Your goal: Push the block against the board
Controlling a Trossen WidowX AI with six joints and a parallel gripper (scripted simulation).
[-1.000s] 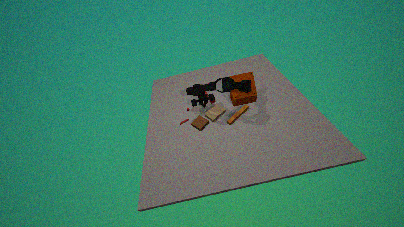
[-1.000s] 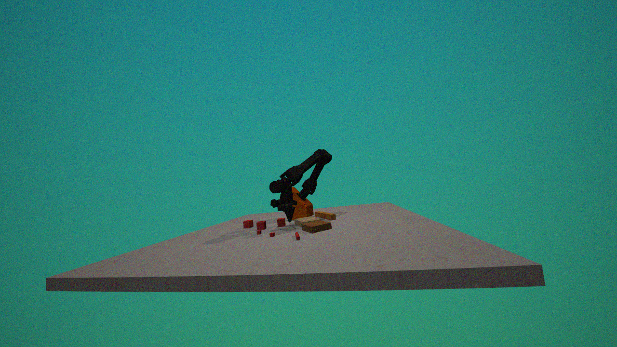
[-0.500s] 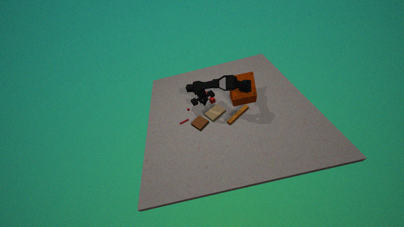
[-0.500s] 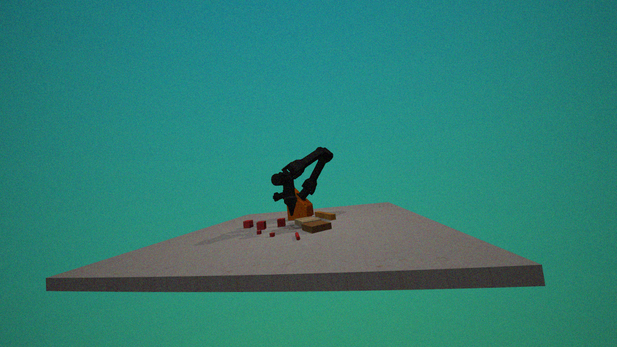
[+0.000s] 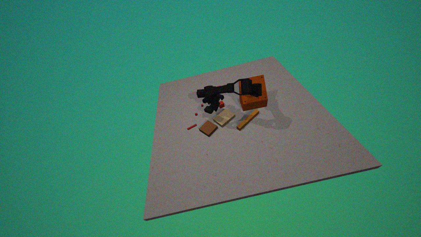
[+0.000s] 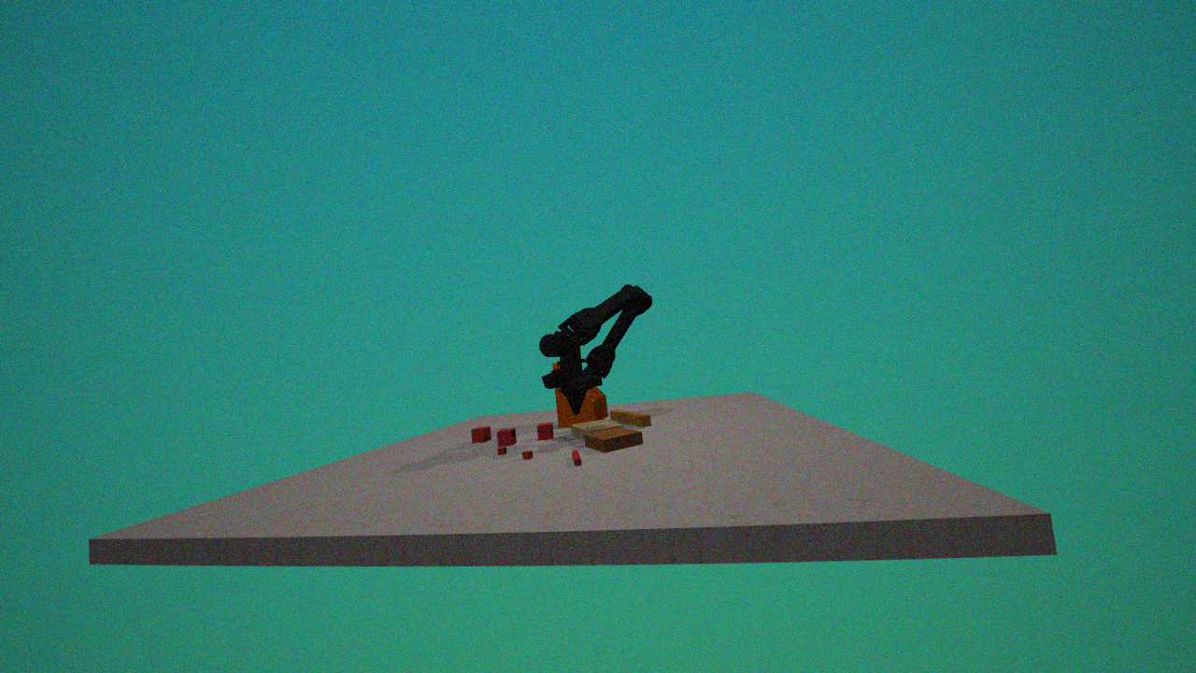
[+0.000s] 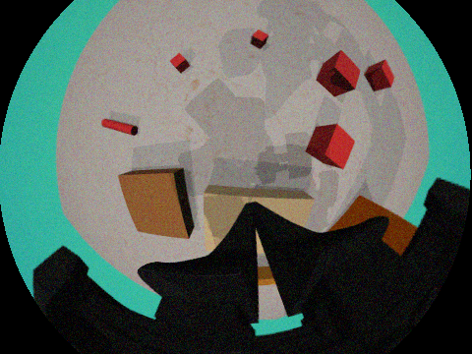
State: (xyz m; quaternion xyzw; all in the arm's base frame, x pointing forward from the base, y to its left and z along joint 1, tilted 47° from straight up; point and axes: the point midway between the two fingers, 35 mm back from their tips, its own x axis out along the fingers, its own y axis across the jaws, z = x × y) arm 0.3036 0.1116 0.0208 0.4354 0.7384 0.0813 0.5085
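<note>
My gripper tip is 6 cm past the pale tan board, 5 cm above it and 3 cm to the right of it. Round my gripper tip: brown square block (12 cm to the left, 7 cm ahead, 5 cm below); red rod (20 cm ahead, 8 cm to the left, 6 cm below); orange-yellow slat (23 cm behind, 8 cm to the left, 5 cm below).
</note>
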